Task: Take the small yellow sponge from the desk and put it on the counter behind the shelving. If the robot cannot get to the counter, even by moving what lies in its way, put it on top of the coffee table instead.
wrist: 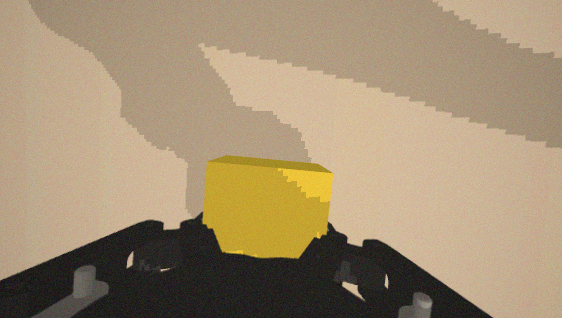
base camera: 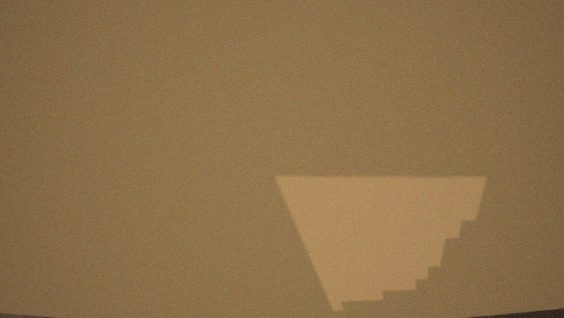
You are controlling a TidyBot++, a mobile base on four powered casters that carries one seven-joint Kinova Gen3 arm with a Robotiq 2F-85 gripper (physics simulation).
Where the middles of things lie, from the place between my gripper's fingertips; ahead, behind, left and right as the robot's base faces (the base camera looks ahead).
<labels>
Now: hand 10 mm past the small yellow sponge (wrist: 266, 208), 10 mm to the right of it and 20 mm below it.
</labels>
